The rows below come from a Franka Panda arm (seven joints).
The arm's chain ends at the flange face. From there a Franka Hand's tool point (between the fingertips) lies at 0.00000 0.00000 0.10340 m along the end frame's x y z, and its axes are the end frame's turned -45 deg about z.
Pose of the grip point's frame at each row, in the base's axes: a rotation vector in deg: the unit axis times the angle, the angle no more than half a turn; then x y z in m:
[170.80 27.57 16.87 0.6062 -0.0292 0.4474]
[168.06 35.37 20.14 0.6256 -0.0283 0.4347]
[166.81 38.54 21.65 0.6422 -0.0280 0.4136]
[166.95 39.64 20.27 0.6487 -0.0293 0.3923]
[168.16 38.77 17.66 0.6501 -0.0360 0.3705]
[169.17 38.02 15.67 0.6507 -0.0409 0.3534]
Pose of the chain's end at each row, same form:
[172.69 -40.92 19.66 0.5848 -0.0215 0.5483]
[173.99 -32.61 23.40 0.5997 -0.0208 0.5345]
[174.44 -29.16 25.09 0.6142 -0.0208 0.5129]
[174.66 -28.11 23.60 0.6224 -0.0223 0.4920]
[174.79 -29.30 20.64 0.6271 -0.0293 0.4711]
[174.94 -30.32 18.34 0.6303 -0.0346 0.4546]

